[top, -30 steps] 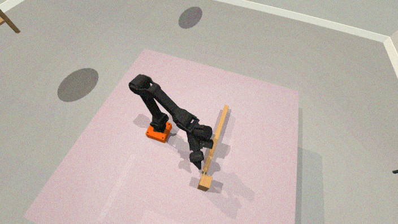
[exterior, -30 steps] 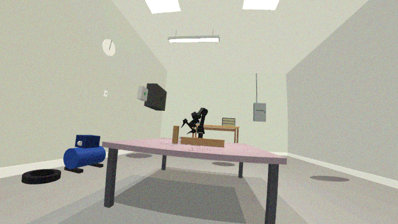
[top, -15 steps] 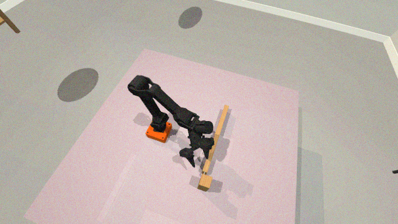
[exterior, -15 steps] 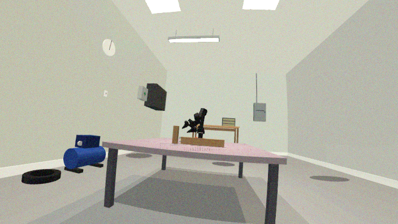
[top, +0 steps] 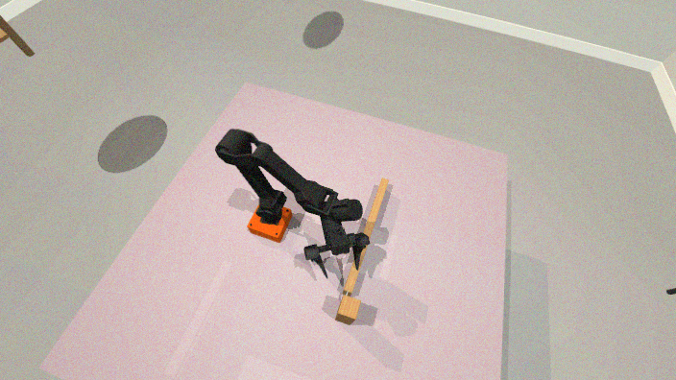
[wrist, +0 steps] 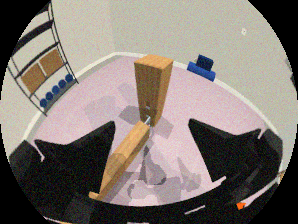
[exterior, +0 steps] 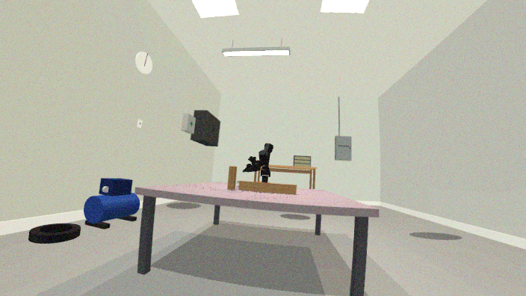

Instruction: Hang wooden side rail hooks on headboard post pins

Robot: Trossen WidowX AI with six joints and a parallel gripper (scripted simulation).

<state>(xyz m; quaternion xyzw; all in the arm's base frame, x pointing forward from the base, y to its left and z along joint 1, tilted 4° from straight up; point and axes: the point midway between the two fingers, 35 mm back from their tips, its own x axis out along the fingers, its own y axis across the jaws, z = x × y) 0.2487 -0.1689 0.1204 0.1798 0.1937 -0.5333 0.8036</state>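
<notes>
Now: gripper tip 30 mm short of the headboard post, 90 mm to the left of it and 60 mm above it.
</notes>
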